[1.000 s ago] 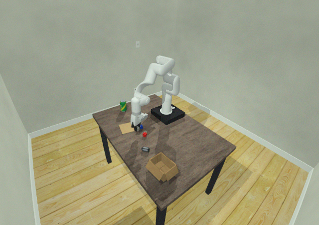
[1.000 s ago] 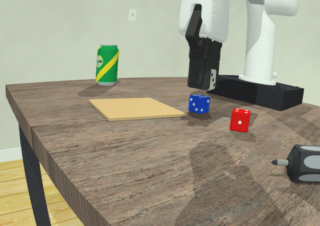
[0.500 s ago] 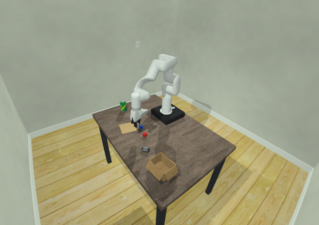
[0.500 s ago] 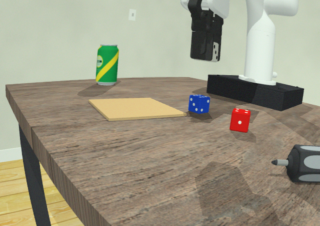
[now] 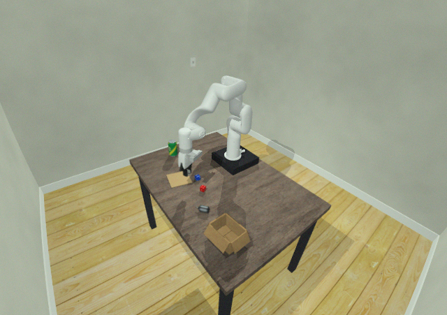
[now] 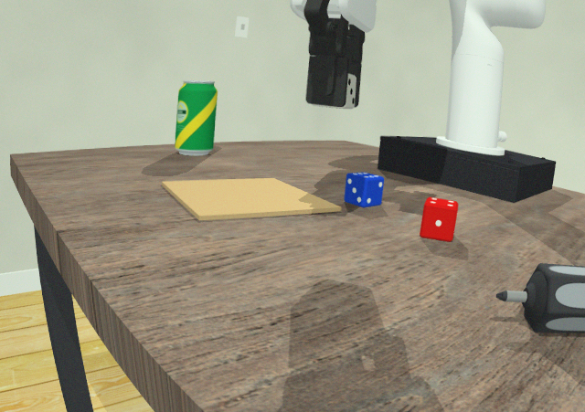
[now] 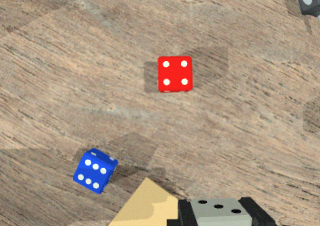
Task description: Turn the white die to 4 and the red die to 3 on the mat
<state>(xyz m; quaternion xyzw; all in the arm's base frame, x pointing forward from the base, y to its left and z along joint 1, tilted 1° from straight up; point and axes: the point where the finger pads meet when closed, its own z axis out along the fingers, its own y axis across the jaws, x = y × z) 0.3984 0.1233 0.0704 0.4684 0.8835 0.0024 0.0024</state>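
My gripper is now 3 cm short of the tan mat, 10 cm to the left of it and 12 cm above it. Round my hand: red die: 7 cm behind, 7 cm to the left, 10 cm below; then blue die: 8 cm behind, 4 cm to the right, 10 cm below; then white die: 1 cm below.
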